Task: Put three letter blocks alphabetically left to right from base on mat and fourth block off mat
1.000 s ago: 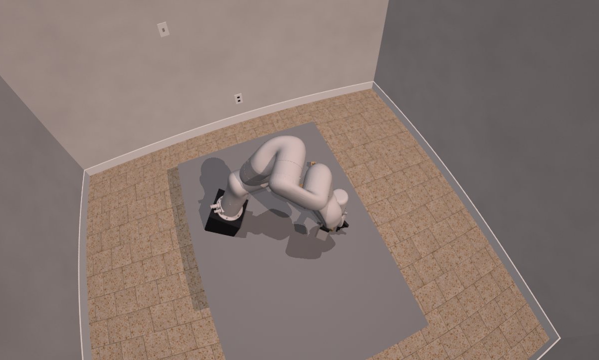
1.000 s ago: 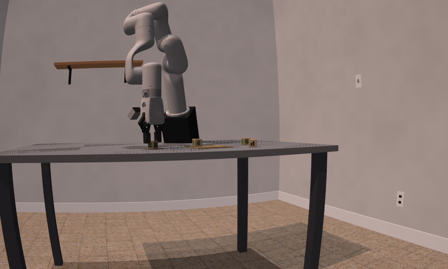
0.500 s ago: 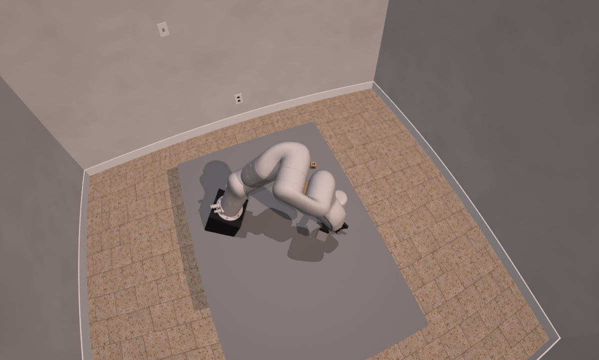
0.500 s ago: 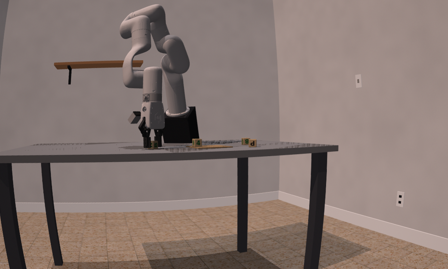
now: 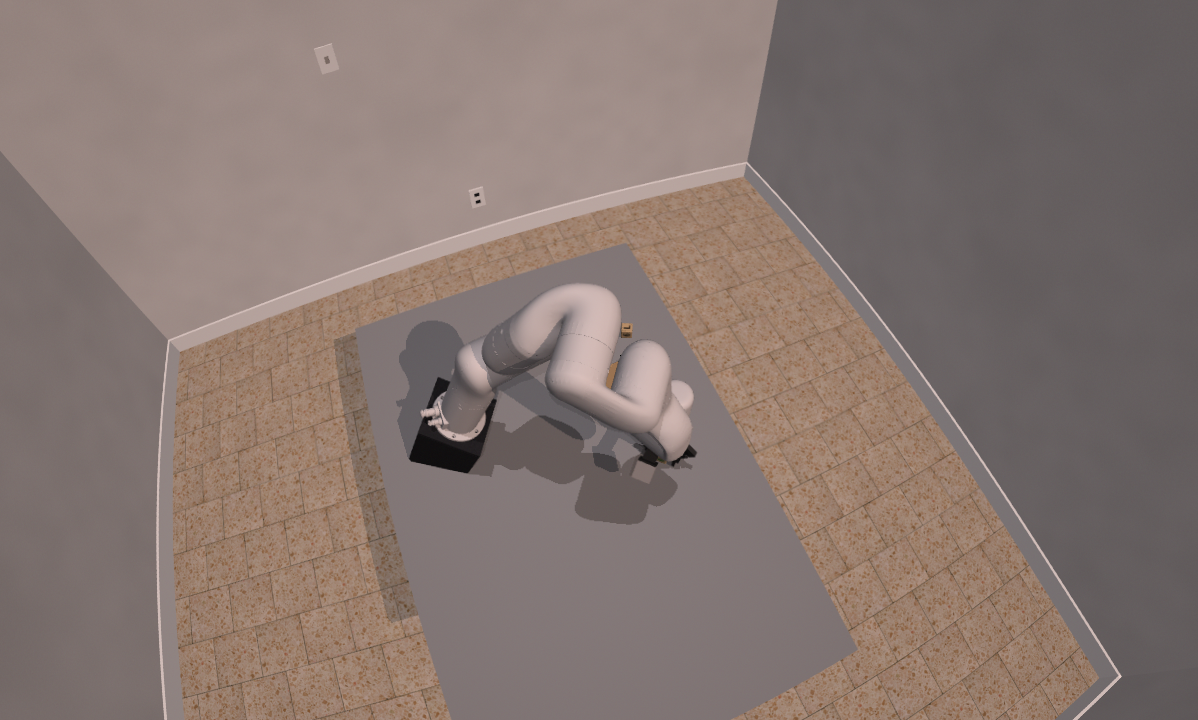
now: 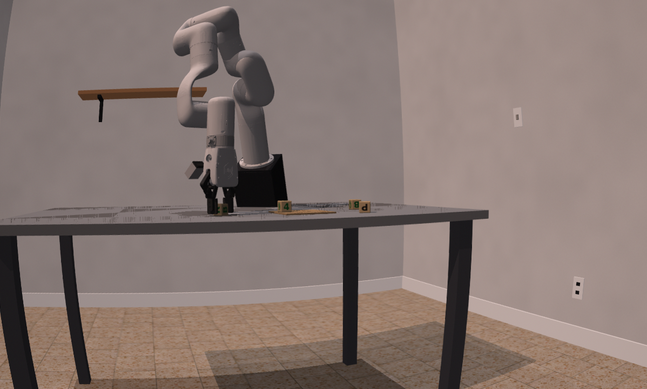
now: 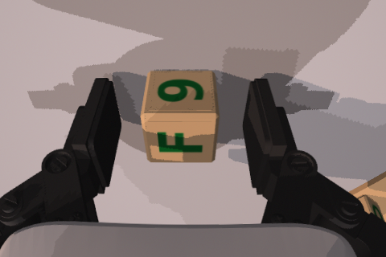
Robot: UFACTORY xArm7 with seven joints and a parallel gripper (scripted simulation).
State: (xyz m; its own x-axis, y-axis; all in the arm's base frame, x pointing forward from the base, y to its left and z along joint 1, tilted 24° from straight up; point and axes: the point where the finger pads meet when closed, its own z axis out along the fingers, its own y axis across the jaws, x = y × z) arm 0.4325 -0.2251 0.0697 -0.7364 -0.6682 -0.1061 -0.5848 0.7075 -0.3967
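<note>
Now: the mat 230 mm to the left of my hand and 20 mm below it. From my hand the other things lie so: wooden block 100 mm ahead, 370 mm to the left, 10 mm below.
</note>
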